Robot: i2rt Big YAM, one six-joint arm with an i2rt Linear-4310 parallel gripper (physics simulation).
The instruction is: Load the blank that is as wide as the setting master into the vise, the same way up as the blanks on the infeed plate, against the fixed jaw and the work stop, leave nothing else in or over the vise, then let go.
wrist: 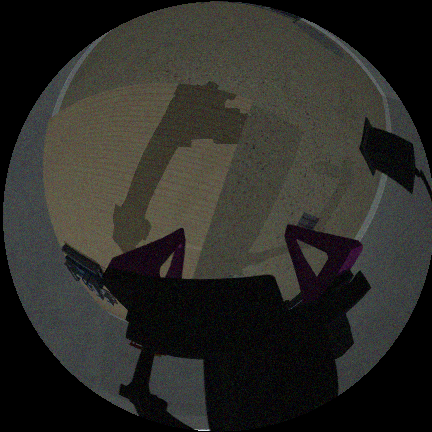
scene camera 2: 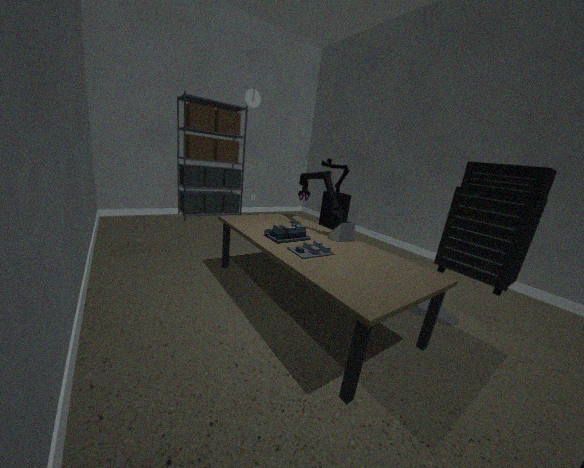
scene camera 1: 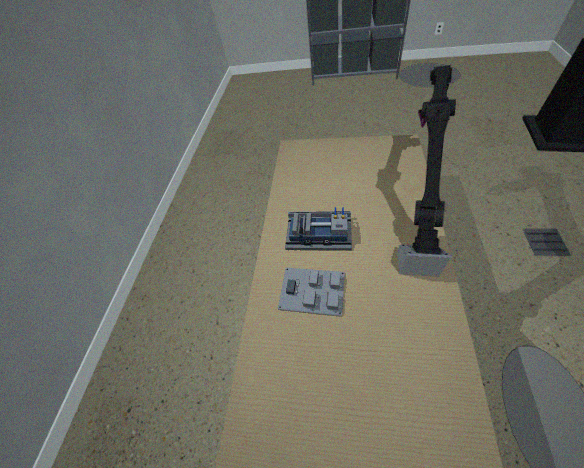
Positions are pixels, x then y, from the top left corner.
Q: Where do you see a grey infeed plate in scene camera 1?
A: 289, 302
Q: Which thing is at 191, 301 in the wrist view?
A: My gripper.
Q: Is my gripper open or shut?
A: Open.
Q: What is my gripper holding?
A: Nothing.
